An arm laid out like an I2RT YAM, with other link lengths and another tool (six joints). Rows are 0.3 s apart.
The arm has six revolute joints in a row. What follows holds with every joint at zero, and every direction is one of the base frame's. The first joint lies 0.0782 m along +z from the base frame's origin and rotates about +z. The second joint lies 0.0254 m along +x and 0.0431 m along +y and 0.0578 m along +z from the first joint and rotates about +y. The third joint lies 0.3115 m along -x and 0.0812 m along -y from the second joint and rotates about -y. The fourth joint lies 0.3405 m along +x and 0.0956 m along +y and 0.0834 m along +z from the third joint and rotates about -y. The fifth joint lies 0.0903 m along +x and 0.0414 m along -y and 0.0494 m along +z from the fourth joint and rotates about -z. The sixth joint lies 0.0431 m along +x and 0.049 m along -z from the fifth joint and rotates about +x. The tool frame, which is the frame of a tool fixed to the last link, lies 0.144 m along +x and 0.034 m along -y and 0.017 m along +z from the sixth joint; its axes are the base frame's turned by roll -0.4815, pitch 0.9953 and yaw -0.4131 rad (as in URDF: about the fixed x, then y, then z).
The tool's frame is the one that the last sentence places.
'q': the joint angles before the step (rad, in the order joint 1, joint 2, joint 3, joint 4, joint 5, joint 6). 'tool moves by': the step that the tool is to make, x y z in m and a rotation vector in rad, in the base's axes. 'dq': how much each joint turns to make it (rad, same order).
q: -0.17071 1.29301 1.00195 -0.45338 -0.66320 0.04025
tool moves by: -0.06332 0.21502 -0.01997 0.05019 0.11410 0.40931
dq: 0.44786 0.02402 -0.00079 -0.03318 -0.01181 0.08469
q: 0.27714 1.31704 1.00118 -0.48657 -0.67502 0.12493
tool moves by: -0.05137 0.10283 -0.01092 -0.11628 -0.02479 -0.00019
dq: 0.35515 0.01566 0.00001 0.07859 0.33646 0.18692
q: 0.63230 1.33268 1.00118 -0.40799 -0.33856 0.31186
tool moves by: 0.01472 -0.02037 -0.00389 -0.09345 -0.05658 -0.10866
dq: 0.01105 0.00192 0.00000 -0.00800 0.16174 0.00114
